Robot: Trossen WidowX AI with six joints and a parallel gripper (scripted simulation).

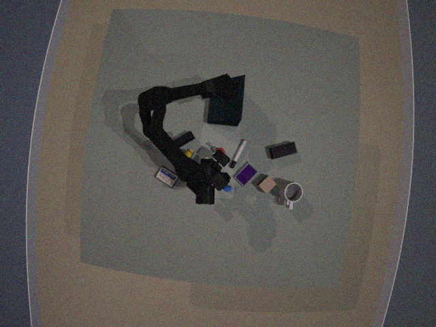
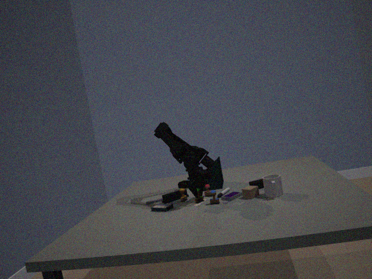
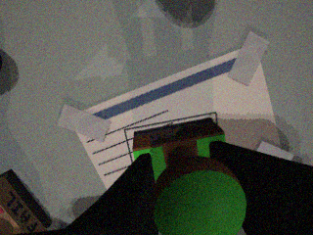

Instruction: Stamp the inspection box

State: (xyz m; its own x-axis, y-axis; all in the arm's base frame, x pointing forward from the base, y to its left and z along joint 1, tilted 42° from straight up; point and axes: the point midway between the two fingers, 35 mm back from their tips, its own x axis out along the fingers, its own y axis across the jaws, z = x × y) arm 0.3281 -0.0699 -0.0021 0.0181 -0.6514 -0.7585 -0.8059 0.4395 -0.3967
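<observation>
Right now my gripper tip is right at the green-knobbed stamp. Also, from my gripper tip: blue-knobbed stamp 60 mm ahead, 80 mm to the left, 10 mm below; then white card 10 mm to the right, 30 mm below; then red stamp 90 mm behind, 30 mm to the left, 10 mm below.
</observation>
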